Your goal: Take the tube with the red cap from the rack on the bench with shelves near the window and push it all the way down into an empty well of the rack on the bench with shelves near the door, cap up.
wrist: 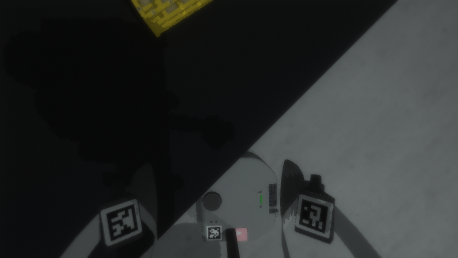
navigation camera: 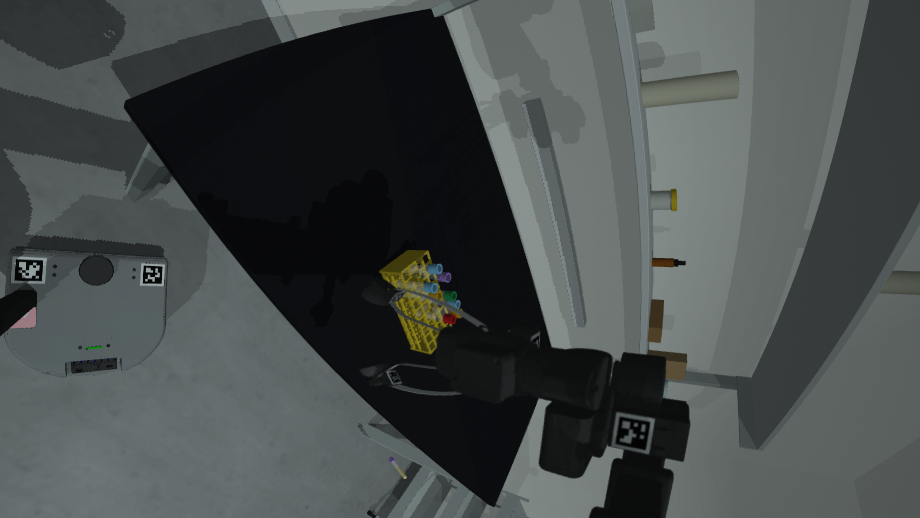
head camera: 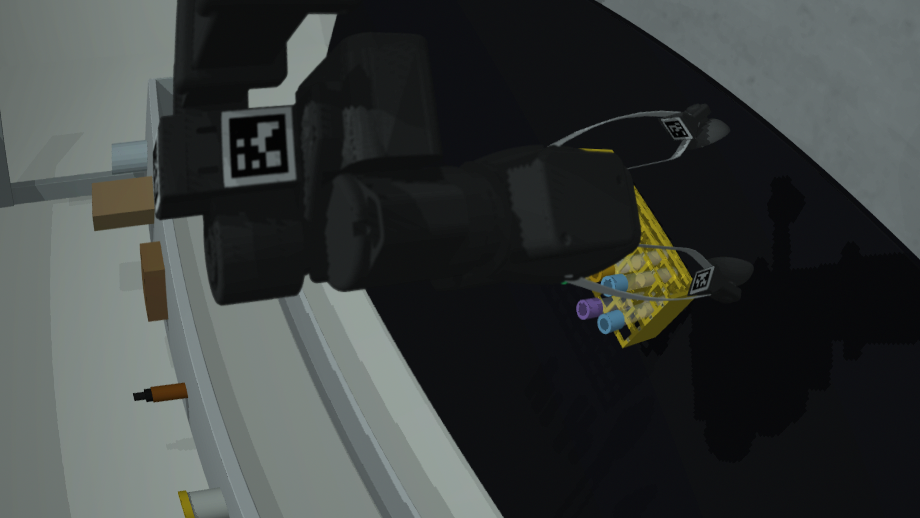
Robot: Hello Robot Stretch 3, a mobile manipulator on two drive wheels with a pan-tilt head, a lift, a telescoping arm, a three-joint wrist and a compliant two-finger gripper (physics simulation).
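Places are measured from the robot's base along level axes (x back, y right, z up), in metres.
Where they show: gripper, fingertip midpoint: (navigation camera: 366,330) (head camera: 730,201); robot's base, link origin: (navigation camera: 97,269).
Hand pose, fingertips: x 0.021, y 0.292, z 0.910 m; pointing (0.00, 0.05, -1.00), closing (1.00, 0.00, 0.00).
Observation:
Things, the pixels of their top centre, and the offset from my fingertips. "*": a spot on its surface instead. Level surfaces: height alone.
- yellow rack, surface spot: (head camera: 669,321) * dx -0.106, dy +0.199, dz -0.142 m
- black bench top, surface height: dz -0.148 m
- tube with the red cap, surface spot: (navigation camera: 449,318) * dx +0.006, dy +0.232, dz -0.032 m
- purple-capped tube, top centre: (navigation camera: 408,473) dx +0.676, dy +0.551, dz -0.405 m
- yellow-lidded jar, surface spot: (navigation camera: 663,199) * dx -0.270, dy +0.507, dz +0.339 m
The yellow rack (head camera: 669,321) (navigation camera: 404,262) (wrist: 172,20) stands on the black bench top (head camera: 515,418) (navigation camera: 276,160) and holds several capped tubes. The tube with the red cap (navigation camera: 449,318) is in the rack, cap up, in the navigation view. My wrist hides it in the head view, and it does not show in the wrist view. My gripper (head camera: 724,204) (navigation camera: 371,333) (wrist: 218,181) is open wide and empty. One finger overlaps the rack in the head and navigation views; the other is off to the side. I cannot tell how high above the rack the fingers are. The other rack does not show.
Purple (head camera: 588,308), light blue (head camera: 610,321) and green (navigation camera: 450,296) caps stand in the rack near the red one. A purple-capped tube (navigation camera: 397,467) lies beyond the bench edge. The shelf holds brown boxes (head camera: 122,202) and a yellow-lidded jar (navigation camera: 663,199). My base (navigation camera: 122,321) is beside the bench.

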